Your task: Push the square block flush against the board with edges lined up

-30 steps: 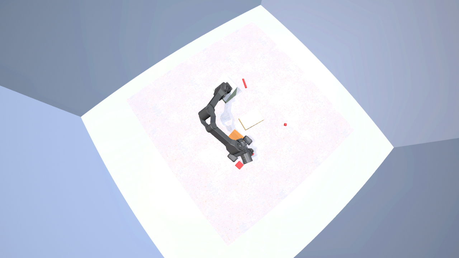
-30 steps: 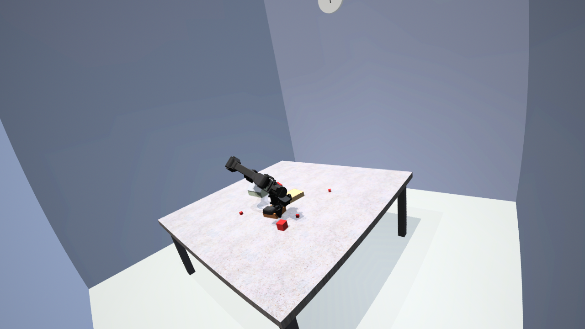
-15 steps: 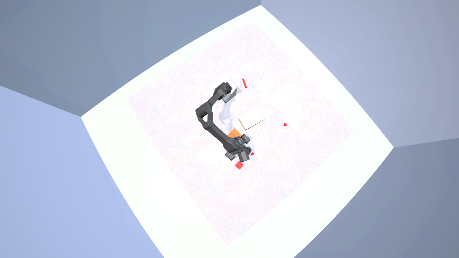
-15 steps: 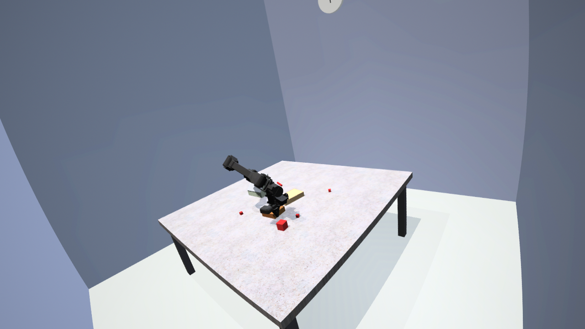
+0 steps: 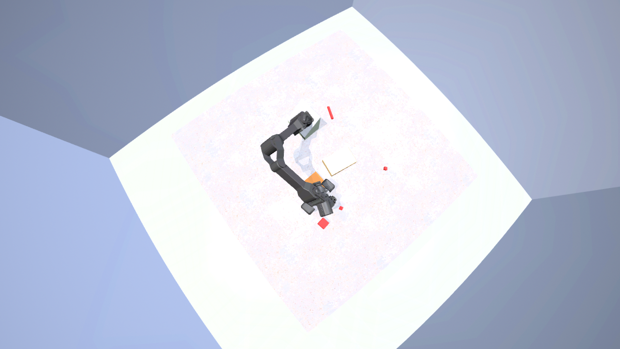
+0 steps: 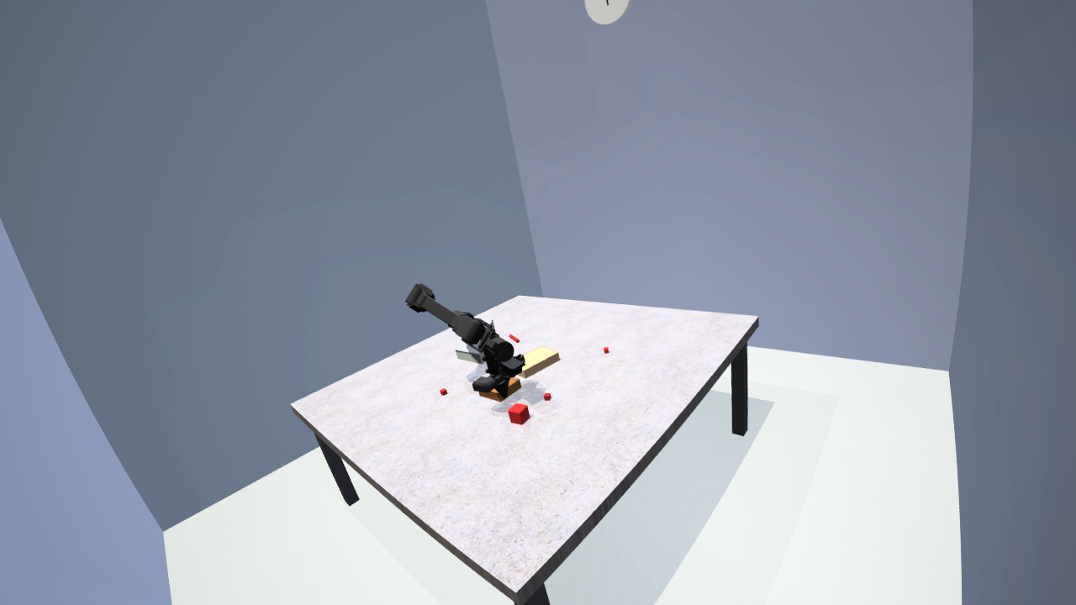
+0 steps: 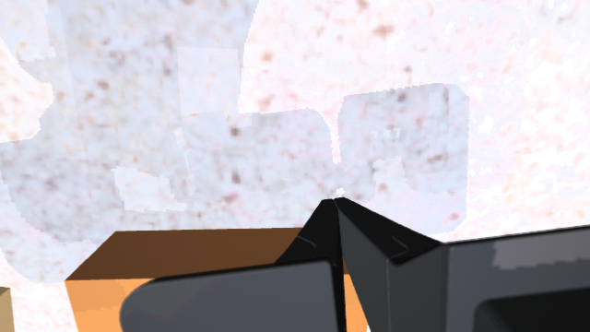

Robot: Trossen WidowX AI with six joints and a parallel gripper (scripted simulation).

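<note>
The orange square block is 70 mm behind my gripper tip and 30 mm to the left of it. Also, from my gripper tip: red cube: 120 mm ahead, 50 mm to the right, 10 mm above; red stick: 350 mm behind, 360 mm to the left, 10 mm below; pale cream board: 90 mm behind, 220 mm to the left.
</note>
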